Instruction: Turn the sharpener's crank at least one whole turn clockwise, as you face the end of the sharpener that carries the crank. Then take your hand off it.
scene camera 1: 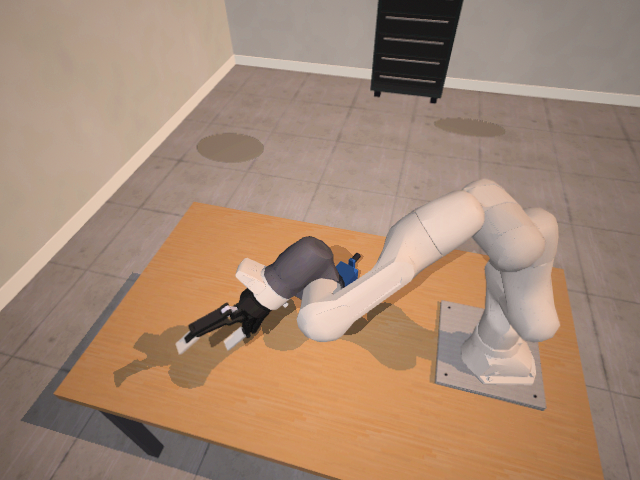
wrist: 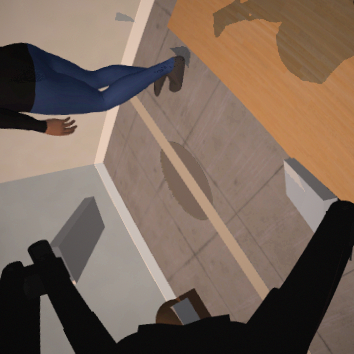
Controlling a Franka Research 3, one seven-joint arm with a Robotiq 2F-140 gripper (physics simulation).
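Observation:
The blue sharpener point(scene camera 1: 347, 273) stands on the table behind the arm's wrist in the scene view. The arm hides much of it. A small blue crank arm with a black handle point(scene camera 1: 356, 256) sticks up at its upper right. My gripper point(scene camera 1: 209, 342) point(wrist: 189, 195) is open, its two pale finger pads wide apart with no object between them. It is above the left part of the table, well away from the sharpener and pointing away from it. The sharpener does not show in the wrist view.
The wooden table point(scene camera 1: 330, 413) point(wrist: 300, 125) carries the robot's grey base plate point(scene camera 1: 452, 356) at the right. My arm's forearm and wrist lie between the scene camera and the sharpener. A black drawer cabinet point(scene camera 1: 413, 50) stands far behind. A person point(wrist: 75, 95) shows beyond the table.

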